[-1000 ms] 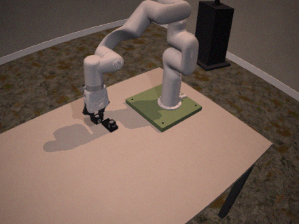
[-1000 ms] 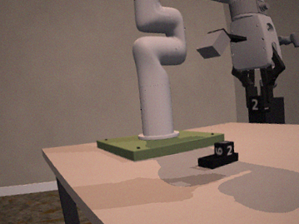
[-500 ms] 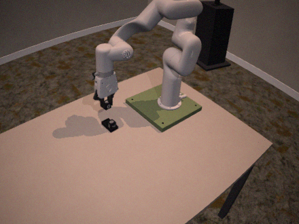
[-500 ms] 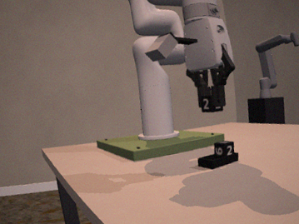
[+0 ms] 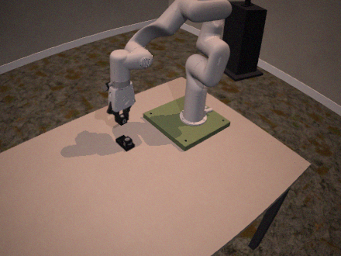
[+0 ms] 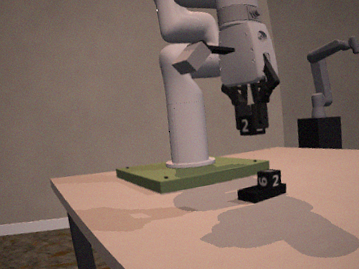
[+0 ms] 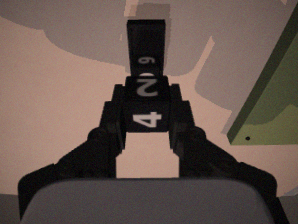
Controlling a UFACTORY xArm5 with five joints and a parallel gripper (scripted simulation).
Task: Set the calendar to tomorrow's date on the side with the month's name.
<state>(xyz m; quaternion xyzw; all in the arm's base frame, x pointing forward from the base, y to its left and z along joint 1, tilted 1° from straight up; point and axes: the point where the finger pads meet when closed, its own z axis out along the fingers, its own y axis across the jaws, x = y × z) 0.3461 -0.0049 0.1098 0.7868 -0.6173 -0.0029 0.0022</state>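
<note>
Right now my hand is 20 mm to the right of the black calendar tray and 130 mm above it.
</note>
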